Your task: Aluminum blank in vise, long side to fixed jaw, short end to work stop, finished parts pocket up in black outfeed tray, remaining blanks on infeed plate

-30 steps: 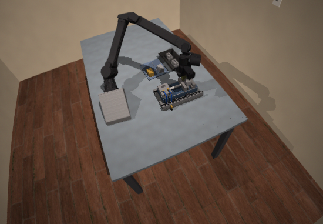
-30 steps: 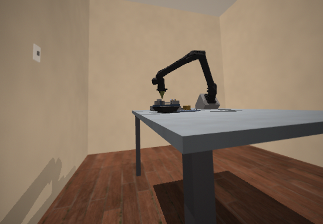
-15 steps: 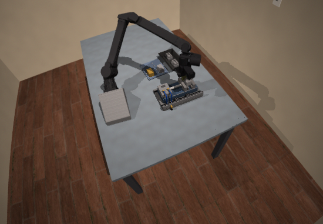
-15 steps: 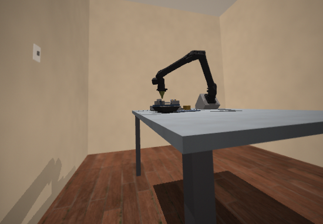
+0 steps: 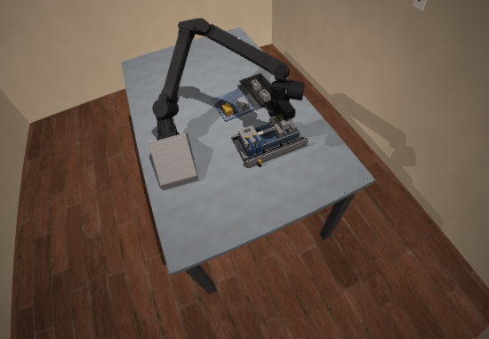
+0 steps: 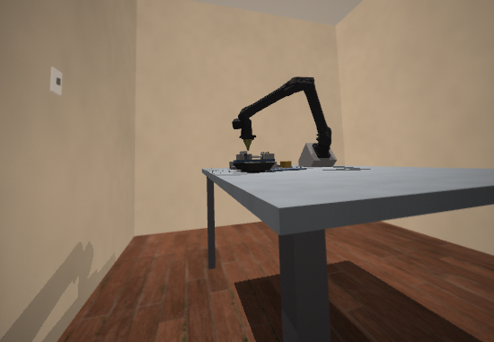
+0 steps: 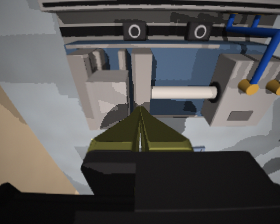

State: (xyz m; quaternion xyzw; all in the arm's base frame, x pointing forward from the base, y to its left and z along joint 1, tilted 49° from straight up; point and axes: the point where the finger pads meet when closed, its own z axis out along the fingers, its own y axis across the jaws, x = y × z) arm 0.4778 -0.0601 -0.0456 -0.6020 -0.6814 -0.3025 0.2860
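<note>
Right now my hand is 4 cm past the blue vise base and 9 cm above it. From my hand the other things lie so: yellow brass blank (18 cm behind, 24 cm to the left, 10 cm below).
</note>
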